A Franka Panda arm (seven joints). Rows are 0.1 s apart.
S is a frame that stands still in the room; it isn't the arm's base.
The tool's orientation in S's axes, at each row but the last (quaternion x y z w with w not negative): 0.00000, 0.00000, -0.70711, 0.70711; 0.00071, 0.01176, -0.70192, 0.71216; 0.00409, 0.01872, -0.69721, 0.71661; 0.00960, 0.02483, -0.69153, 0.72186; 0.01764, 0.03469, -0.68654, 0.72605; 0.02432, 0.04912, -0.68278, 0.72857; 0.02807, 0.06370, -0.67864, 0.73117; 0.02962, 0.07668, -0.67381, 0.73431; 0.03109, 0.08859, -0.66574, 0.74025
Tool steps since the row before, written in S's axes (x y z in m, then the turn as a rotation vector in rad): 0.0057, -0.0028, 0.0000, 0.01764, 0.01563, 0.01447; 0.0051, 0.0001, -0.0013, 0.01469, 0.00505, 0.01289; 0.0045, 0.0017, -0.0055, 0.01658, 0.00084, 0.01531; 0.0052, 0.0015, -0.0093, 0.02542, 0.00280, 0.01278; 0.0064, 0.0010, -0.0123, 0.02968, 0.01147, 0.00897; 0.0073, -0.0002, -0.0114, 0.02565, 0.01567, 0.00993; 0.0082, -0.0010, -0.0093, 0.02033, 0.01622, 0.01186; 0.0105, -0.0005, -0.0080, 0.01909, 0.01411, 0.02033; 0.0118, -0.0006, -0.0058, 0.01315, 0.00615, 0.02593
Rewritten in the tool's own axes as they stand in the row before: 0.0028, 0.0057, 0.0000, -0.01563, 0.01764, 0.01447; 0.0000, 0.0051, -0.0012, -0.00507, 0.01456, 0.01303; -0.0014, 0.0047, -0.0055, -0.00089, 0.01628, 0.01562; -0.0008, 0.0054, -0.0092, -0.00235, 0.02525, 0.01320; 0.0003, 0.0067, -0.0122, -0.01046, 0.03008, 0.00888; 0.0019, 0.0076, -0.0110, -0.01498, 0.02631, 0.00925; 0.0028, 0.0085, -0.0086, -0.01616, 0.02096, 0.01080; 0.0026, 0.0109, -0.0071, -0.01547, 0.01903, 0.01937; 0.0027, 0.0120, -0.0045, -0.00921, 0.01186, 0.02564
